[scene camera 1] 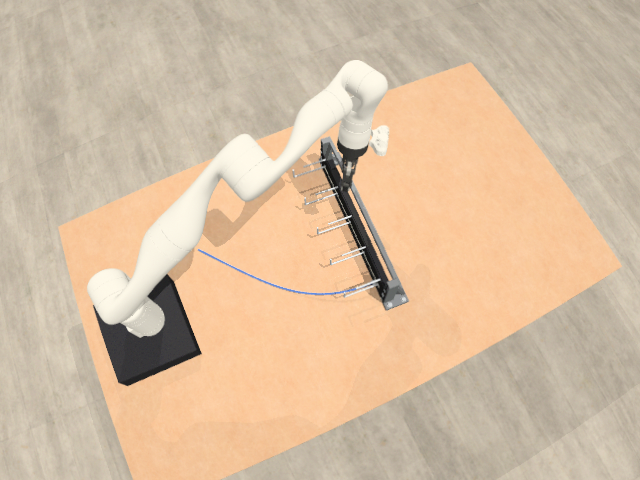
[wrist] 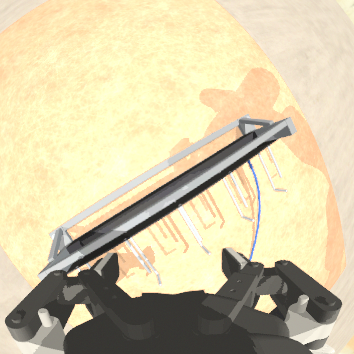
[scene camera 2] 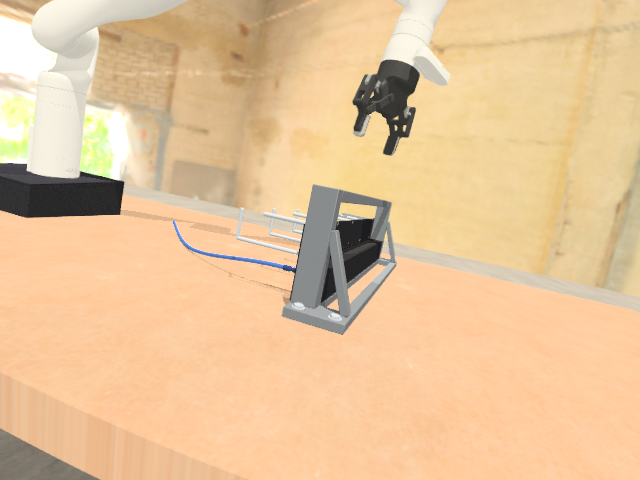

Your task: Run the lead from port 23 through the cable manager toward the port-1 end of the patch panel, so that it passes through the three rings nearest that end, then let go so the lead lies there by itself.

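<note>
The blue lead (scene camera 1: 316, 294) (scene camera 2: 222, 256) (wrist: 259, 207) leaves the patch panel (scene camera 1: 395, 295) (scene camera 2: 308, 258) (wrist: 291, 126) near its lower-right end in scene camera 1. It curves away across the table toward the robot base, with its loose end beside the arm in that view. In scene camera 2 it runs below the nearest ring. Several white wire rings (scene camera 1: 333, 227) (scene camera 2: 266, 244) (wrist: 192, 228) stick out from the panel's front. My gripper (scene camera 1: 345, 184) (scene camera 2: 375, 142) (wrist: 169, 262) is open and empty, high above the panel, toward its far end. The port numbers are too small to read.
The black base block (scene camera 1: 155, 356) (scene camera 2: 72, 198) stands at the table's left side. The panel's grey rear braces (scene camera 2: 339, 273) stand behind it. The arm reaches over the table (scene camera 1: 258, 387) and hides part of it in scene camera 1.
</note>
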